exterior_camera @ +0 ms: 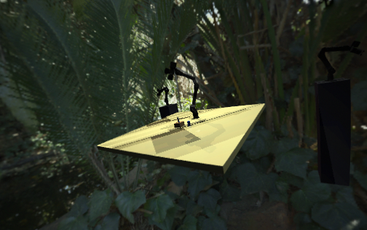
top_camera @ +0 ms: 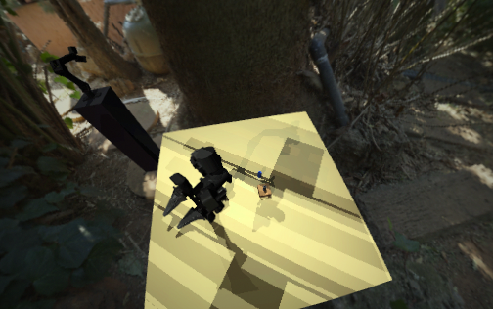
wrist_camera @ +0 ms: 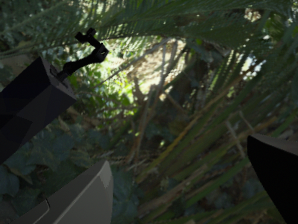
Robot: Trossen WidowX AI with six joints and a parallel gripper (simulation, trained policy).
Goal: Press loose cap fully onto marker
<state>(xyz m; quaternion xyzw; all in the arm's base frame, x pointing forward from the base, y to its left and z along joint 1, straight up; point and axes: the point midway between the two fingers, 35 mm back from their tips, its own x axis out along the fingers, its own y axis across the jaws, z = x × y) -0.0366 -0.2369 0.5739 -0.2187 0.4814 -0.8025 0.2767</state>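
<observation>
Right now my gripper tip is 35 cm short of the blue cap, 35 cm to the right of it and 55 cm above it. The rest, counted from my gripper tip: brown holder block: 35 cm ahead, 24 cm to the left, 56 cm below.
</observation>
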